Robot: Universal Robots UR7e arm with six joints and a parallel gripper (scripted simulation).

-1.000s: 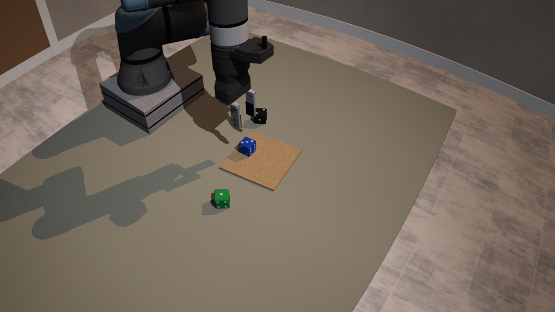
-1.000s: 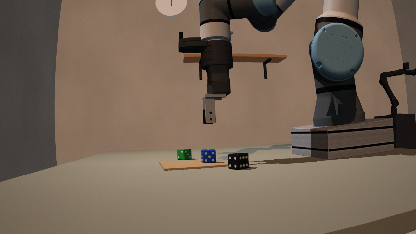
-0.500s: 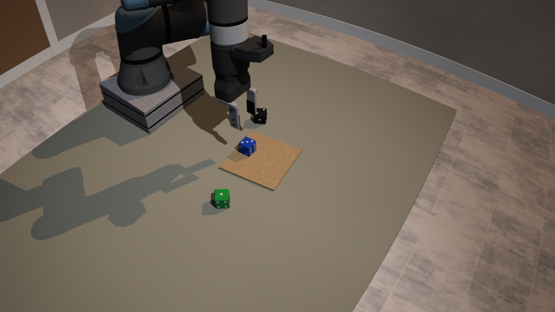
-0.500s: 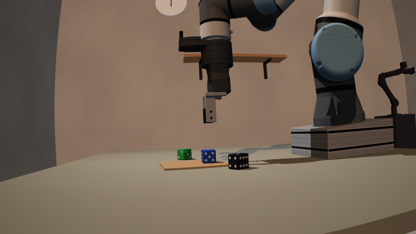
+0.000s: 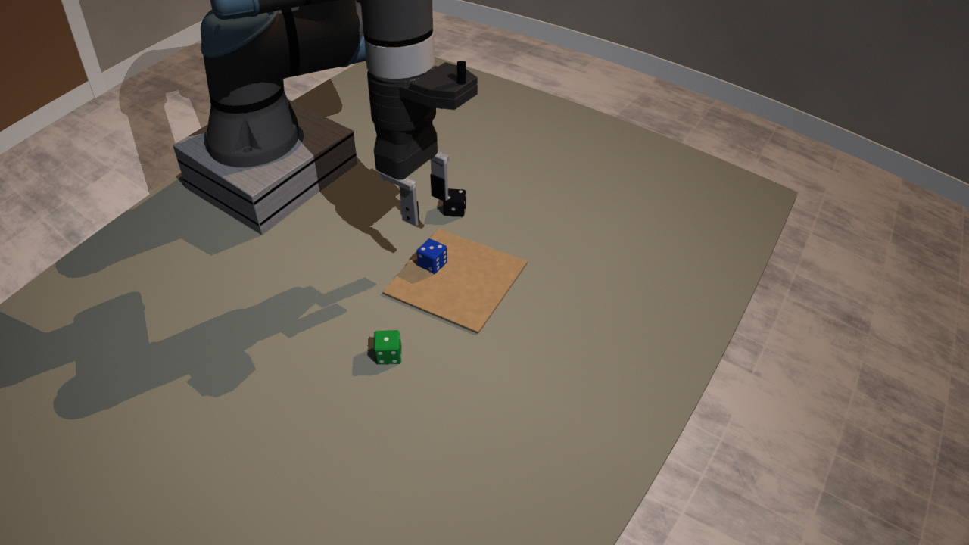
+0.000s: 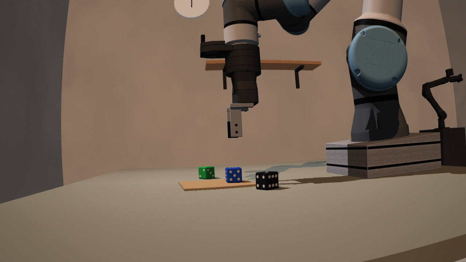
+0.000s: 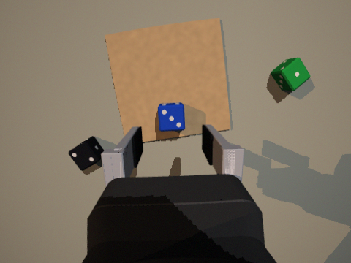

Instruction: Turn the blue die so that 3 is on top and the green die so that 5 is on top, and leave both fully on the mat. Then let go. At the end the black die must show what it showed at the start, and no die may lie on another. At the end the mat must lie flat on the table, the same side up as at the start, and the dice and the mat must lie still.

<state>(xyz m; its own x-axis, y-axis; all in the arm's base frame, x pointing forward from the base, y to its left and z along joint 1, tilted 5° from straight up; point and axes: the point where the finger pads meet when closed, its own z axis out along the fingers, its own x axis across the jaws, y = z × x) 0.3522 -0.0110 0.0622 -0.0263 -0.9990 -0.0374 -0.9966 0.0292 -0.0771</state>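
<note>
Now: hand 15 cm to the left of the green die, 10 cm above it and 5 cm short of it. From my hand the other things lie so: brown mat (11 cm below, 5 cm ahead); then black die (11 cm to the left, 10 cm below, 4 cm behind); then blue die (9 cm below, 1 cm ahead).
</note>
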